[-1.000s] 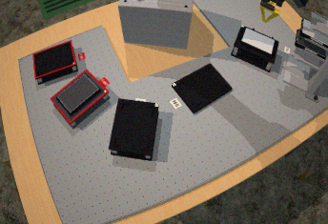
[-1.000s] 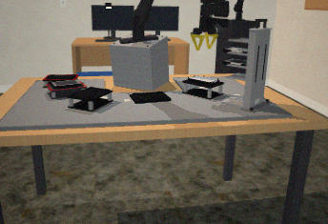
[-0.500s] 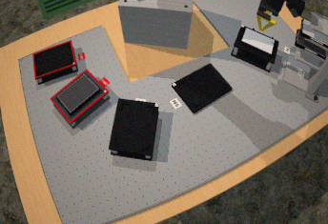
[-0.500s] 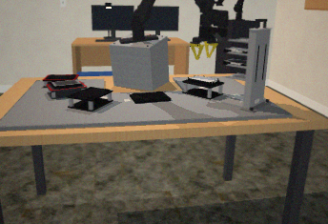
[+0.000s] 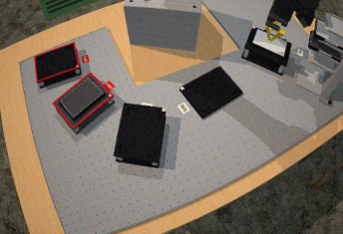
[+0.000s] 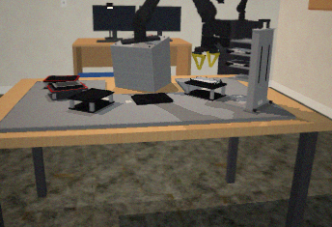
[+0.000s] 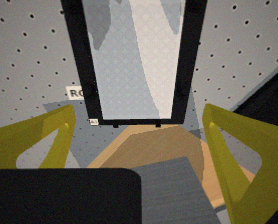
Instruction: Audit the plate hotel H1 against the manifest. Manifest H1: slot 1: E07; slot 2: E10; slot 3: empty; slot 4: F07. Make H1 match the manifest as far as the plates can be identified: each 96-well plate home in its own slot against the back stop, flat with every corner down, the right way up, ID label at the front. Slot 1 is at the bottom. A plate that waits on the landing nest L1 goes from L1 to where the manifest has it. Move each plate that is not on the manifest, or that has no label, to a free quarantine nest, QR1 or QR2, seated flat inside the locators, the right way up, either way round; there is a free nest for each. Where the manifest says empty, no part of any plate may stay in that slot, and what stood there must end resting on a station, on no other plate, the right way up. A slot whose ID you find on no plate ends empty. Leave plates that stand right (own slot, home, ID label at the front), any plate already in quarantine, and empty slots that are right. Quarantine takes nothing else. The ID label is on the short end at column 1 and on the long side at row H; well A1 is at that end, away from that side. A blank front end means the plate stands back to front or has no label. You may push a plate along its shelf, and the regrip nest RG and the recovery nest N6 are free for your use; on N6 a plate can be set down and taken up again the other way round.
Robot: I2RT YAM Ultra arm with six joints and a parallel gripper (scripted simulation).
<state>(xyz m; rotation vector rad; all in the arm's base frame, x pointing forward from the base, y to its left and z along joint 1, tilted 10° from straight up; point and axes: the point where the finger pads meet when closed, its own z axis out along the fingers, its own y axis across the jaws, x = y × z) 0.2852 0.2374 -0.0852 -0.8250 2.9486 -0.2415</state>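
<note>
Right now the black regrip nest RG is 10 mm to the left of my hand and 80 mm below it. From my hand the other things lie so: pale grey 96-well plate (160 mm ahead, 100 mm to the left, 90 mm above); then A1 mark (90 mm behind, 10 mm to the left, 80 mm below); then RG tag (100 mm behind, 50 mm to the left, 140 mm below).
</note>
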